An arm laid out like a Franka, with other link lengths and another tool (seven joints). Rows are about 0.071 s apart.
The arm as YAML. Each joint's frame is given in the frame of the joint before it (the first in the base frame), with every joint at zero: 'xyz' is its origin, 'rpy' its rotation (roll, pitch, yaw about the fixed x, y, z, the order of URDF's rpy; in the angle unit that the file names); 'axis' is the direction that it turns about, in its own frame. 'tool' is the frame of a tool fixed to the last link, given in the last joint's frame.
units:
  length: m
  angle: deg
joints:
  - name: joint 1
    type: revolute
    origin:
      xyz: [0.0, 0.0, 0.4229]
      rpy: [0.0, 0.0, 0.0]
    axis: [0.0, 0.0, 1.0]
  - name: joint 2
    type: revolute
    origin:
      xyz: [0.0, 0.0, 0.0]
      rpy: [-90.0, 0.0, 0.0]
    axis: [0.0, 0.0, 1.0]
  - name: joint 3
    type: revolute
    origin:
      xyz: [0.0, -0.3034, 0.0]
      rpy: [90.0, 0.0, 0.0]
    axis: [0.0, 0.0, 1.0]
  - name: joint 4
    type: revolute
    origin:
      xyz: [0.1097, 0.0, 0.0]
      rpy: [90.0, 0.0, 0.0]
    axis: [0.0, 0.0, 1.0]
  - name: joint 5
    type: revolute
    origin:
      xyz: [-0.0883, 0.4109, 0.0]
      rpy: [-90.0, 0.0, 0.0]
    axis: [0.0, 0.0, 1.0]
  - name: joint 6
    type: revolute
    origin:
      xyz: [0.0, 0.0, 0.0]
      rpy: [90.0, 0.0, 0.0]
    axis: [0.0, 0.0, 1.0]
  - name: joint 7
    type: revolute
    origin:
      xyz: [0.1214, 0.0, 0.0]
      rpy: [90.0, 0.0, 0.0]
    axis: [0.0, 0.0, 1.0]
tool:
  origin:
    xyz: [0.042, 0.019, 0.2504]
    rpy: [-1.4, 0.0, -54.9]
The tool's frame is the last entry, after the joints.
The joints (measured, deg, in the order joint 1, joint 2, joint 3, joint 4, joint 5, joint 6, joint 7), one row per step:
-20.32, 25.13, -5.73, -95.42, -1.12, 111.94, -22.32
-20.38, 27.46, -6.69, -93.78, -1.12, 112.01, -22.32
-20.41, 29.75, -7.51, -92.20, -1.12, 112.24, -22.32
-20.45, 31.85, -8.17, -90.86, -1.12, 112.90, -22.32
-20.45, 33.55, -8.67, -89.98, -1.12, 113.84, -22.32
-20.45, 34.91, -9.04, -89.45, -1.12, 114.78, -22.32
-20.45, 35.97, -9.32, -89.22, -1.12, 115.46, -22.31
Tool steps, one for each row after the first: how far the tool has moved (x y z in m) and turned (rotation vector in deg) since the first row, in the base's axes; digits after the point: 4 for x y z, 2 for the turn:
-0.0019, -0.0141, -0.0148, -0.33, 0.80, -0.84
-0.0028, -0.0263, -0.0295, -0.71, 1.46, -1.48
-0.0025, -0.0369, -0.0432, -1.20, 1.77, -1.94
-0.0017, -0.0448, -0.0553, -1.69, 1.84, -2.21
-0.0015, -0.0506, -0.0663, -2.08, 1.88, -2.37
-0.0030, -0.0543, -0.0766, -2.28, 2.13, -2.52

